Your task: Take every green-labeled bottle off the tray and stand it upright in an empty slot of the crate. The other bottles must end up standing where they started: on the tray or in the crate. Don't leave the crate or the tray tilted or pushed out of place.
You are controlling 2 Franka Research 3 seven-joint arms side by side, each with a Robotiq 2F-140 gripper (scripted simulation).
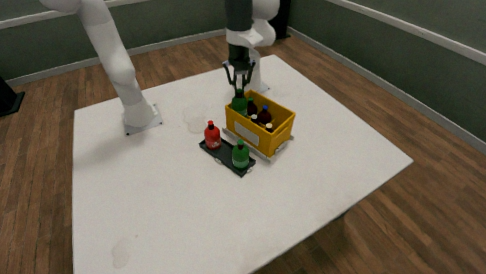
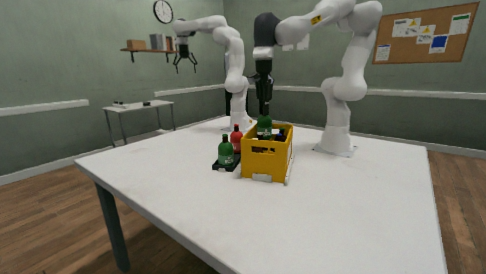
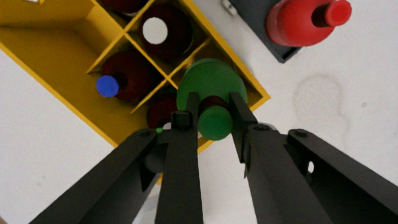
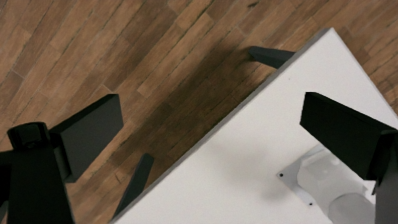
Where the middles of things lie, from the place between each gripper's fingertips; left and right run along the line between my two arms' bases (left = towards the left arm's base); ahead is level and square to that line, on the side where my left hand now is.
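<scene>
Yellow crate (image 1: 264, 141), from my left hand (image 2: 263, 114): 60 mm ahead, 70 mm to the left, 180 mm below. Blue-capped bottle (image 3: 132, 75), from my left hand: 50 mm ahead, 110 mm to the left, 180 mm below. Yellow crate, by its middle: nearer to my left hand than to my right hand.
From my right hand, yellow crate: 1080 mm to the left, 400 mm ahead, 330 mm below. Blue-capped bottle, from my right hand: 1120 mm to the left, 380 mm ahead, 330 mm below.
</scene>
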